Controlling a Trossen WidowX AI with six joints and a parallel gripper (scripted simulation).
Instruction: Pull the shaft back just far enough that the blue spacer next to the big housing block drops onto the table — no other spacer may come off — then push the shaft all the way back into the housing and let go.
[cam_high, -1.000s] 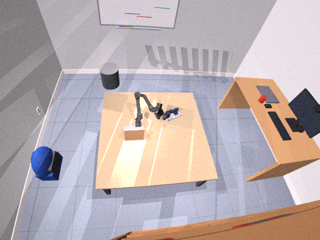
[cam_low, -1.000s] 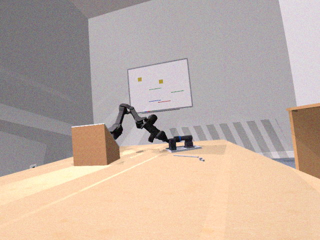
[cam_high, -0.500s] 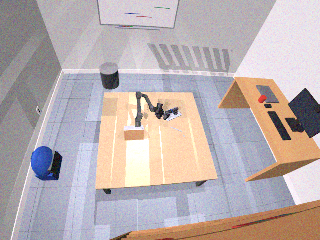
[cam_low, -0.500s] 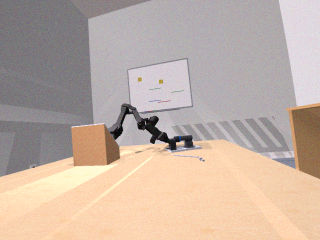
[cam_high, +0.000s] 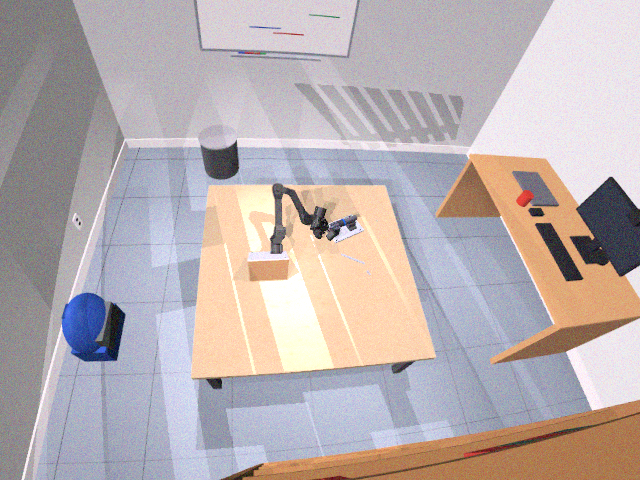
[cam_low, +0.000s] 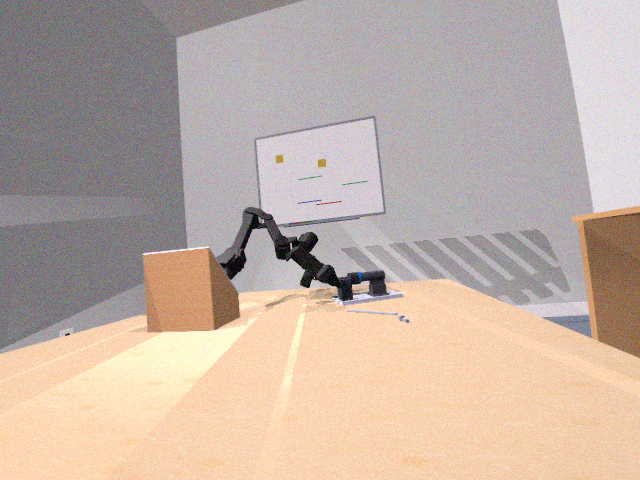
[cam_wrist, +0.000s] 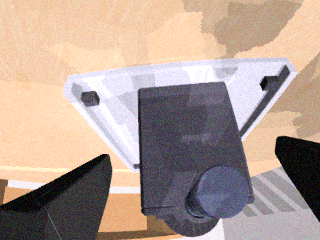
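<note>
The dark shaft is 50 mm ahead of my gripper tip, 30 mm to the left of it and 20 mm above it. From my gripper tip the other things lie so: small piece 280 mm to the right, 230 mm ahead, 50 mm below; blue spacer 70 mm ahead, 40 mm to the left, 20 mm above.
</note>
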